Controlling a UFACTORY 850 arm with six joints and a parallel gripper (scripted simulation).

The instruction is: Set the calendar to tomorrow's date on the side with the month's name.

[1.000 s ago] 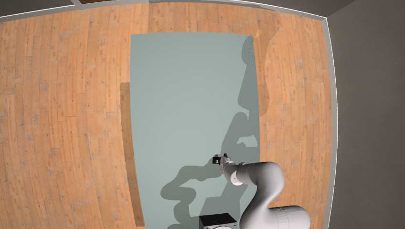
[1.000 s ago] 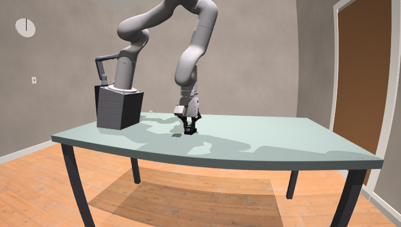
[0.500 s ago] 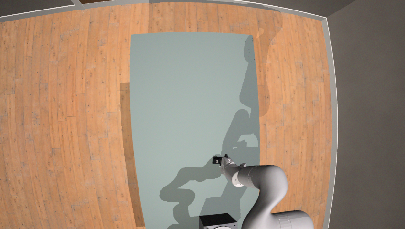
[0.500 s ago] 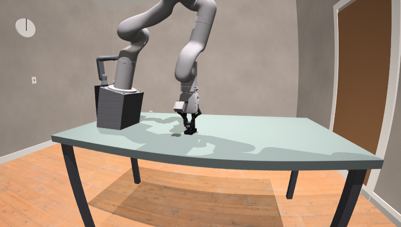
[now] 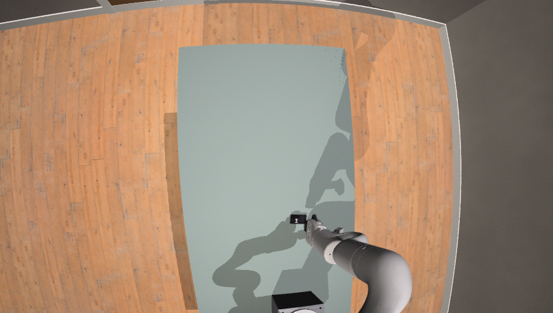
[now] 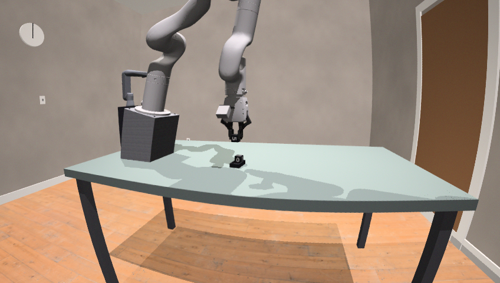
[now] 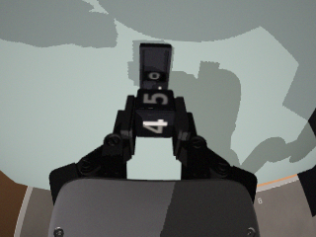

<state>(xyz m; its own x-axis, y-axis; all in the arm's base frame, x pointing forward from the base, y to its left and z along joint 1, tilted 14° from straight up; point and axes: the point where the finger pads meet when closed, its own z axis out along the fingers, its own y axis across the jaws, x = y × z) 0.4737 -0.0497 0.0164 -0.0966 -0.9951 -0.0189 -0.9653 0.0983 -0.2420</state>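
Now: hand 20 mm above the black cube. The rest, counted from my hand: black tray 20 mm to the left, 130 mm below.
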